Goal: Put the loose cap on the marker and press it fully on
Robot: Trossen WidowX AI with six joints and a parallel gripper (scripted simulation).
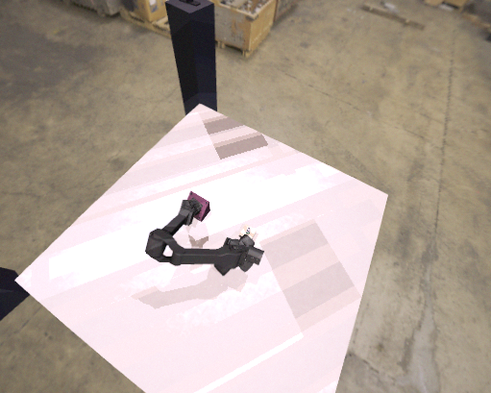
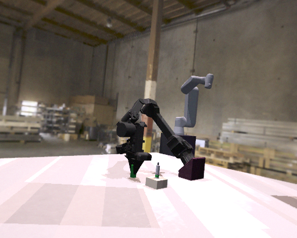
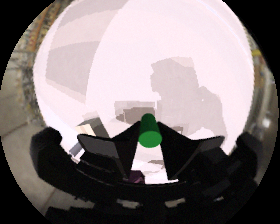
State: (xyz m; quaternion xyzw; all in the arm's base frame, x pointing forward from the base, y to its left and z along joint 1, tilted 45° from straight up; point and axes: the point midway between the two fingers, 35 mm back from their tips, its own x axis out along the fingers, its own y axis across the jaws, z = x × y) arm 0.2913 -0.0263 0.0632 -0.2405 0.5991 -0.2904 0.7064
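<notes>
My gripper tip is now 20 mm past the white holder block and 130 mm to the right of it. From my gripper tip the other things lie so: green cap (10 mm above).
</notes>
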